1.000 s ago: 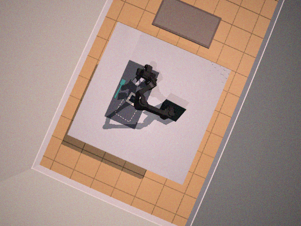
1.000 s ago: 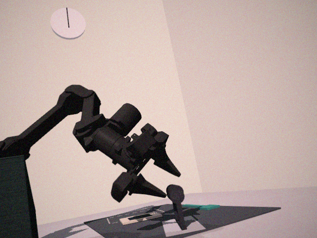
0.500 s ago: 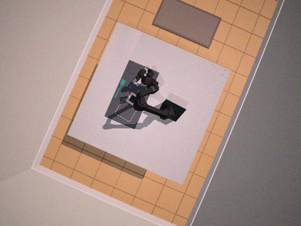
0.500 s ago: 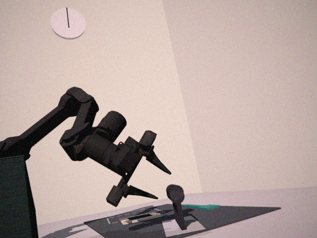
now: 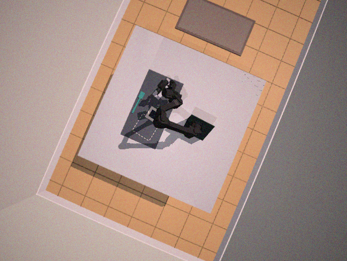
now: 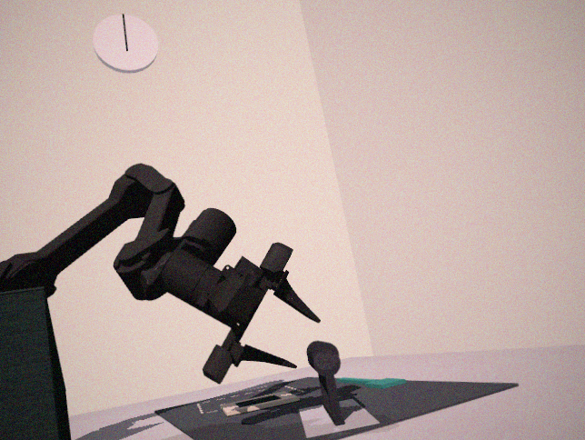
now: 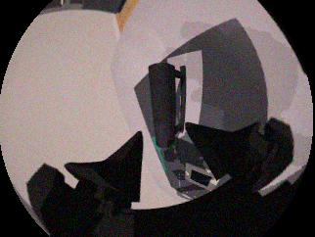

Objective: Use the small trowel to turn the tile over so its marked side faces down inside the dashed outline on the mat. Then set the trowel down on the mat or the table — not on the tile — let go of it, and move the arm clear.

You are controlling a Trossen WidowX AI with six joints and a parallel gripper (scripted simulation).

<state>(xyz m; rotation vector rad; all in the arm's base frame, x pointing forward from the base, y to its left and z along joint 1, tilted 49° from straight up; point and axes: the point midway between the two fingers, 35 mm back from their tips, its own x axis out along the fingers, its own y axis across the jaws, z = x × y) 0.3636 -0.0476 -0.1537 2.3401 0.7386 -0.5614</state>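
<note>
Now: the trowel 1 cm ahead of my gripper tip and 5 cm below it. Also, from my gripper tip: teal object: 15 cm ahead, 17 cm to the left, 8 cm below; then cream tile: 3 cm behind, 22 cm to the left, 8 cm below; then dark mat: 1 cm ahead, 18 cm to the left, 11 cm below.
</note>
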